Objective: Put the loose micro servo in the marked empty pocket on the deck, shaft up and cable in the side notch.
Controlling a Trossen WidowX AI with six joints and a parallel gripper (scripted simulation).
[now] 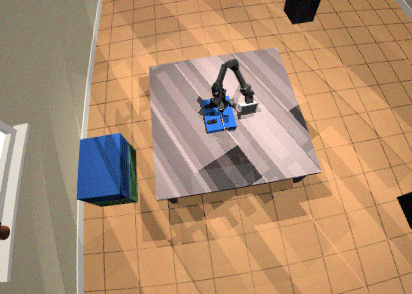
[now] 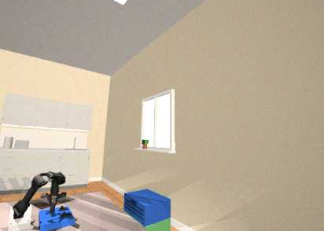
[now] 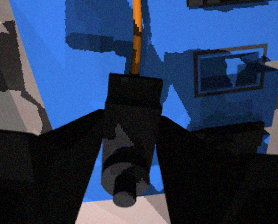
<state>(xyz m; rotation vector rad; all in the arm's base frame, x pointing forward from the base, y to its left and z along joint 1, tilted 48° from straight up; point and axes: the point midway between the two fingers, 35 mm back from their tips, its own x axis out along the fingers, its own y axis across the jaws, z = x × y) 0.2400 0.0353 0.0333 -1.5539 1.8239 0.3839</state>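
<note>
The blue deck is 10 mm behind my gripper tip and 100 mm below it.
</note>
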